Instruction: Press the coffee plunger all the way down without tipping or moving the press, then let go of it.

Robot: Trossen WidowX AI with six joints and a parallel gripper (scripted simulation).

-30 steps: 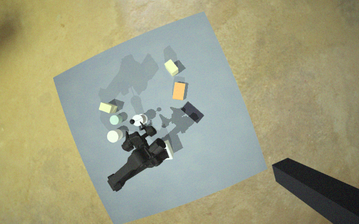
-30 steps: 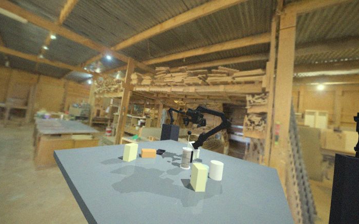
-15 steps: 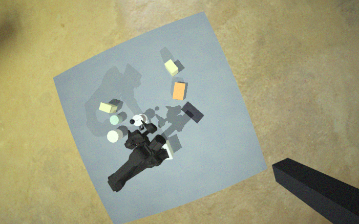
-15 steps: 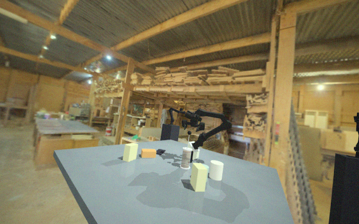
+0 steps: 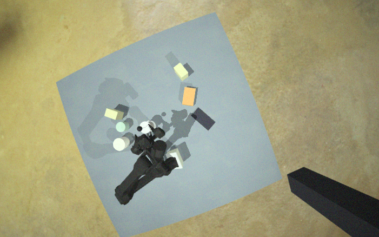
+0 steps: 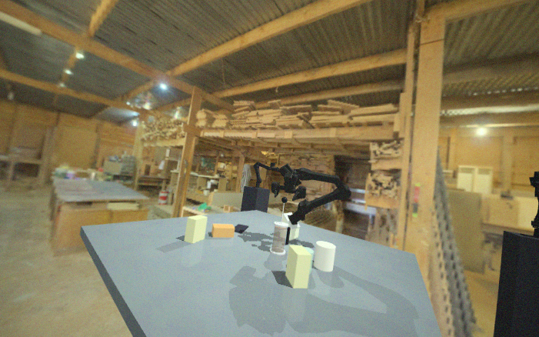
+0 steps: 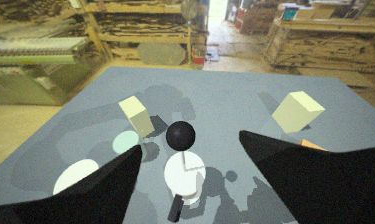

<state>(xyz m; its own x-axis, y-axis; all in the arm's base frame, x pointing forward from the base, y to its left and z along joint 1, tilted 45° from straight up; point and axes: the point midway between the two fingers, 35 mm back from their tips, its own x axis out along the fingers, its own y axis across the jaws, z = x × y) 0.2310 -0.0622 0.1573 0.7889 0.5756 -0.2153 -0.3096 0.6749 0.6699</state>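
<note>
The coffee press lies 1 cm behind my gripper tip, 1 cm to the left of it and 13 cm below it. Round my gripper tip: orange block (10 cm ahead, 30 cm to the right, 23 cm below); then white cylinder (4 cm behind, 22 cm to the left, 21 cm below).
</note>
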